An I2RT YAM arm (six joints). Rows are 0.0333 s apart.
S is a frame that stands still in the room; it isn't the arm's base.
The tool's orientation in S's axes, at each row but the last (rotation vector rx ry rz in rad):
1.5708, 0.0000, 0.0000
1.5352, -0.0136, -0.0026
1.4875, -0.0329, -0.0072
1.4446, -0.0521, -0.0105
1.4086, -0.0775, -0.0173
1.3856, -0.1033, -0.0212
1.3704, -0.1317, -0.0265
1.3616, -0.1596, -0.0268
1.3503, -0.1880, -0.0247
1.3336, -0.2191, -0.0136
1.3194, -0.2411, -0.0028
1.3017, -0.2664, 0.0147
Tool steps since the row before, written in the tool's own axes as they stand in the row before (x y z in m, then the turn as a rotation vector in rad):
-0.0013, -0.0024, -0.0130, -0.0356, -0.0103, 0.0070
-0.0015, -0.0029, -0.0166, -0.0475, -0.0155, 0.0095
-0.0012, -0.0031, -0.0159, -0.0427, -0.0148, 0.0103
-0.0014, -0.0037, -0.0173, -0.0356, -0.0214, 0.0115
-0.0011, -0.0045, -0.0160, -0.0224, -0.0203, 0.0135
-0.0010, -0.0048, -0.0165, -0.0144, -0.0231, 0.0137
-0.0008, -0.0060, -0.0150, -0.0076, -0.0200, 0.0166
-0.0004, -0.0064, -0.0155, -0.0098, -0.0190, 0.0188
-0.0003, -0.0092, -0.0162, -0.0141, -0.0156, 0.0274
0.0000, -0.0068, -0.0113, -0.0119, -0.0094, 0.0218
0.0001, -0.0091, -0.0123, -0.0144, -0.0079, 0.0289
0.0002, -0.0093, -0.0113, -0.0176, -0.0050, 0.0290
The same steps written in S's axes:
-0.0013, 0.0130, -0.0024, -0.0356, -0.0070, -0.0103
-0.0013, 0.0165, -0.0035, -0.0475, -0.0096, -0.0155
-0.0007, 0.0156, -0.0044, -0.0427, -0.0104, -0.0146
-0.0006, 0.0167, -0.0059, -0.0355, -0.0127, -0.0208
0.0001, 0.0151, -0.0070, -0.0225, -0.0153, -0.0189
0.0006, 0.0154, -0.0077, -0.0144, -0.0166, -0.0211
0.0012, 0.0135, -0.0088, -0.0082, -0.0195, -0.0170
0.0021, 0.0138, -0.0094, -0.0107, -0.0211, -0.0158
0.0030, 0.0137, -0.0123, -0.0166, -0.0282, -0.0112
0.0027, 0.0092, -0.0090, -0.0142, -0.0216, -0.0061
0.0035, 0.0095, -0.0115, -0.0181, -0.0277, -0.0035
0.0038, 0.0082, -0.0115, -0.0217, -0.0265, -0.0014

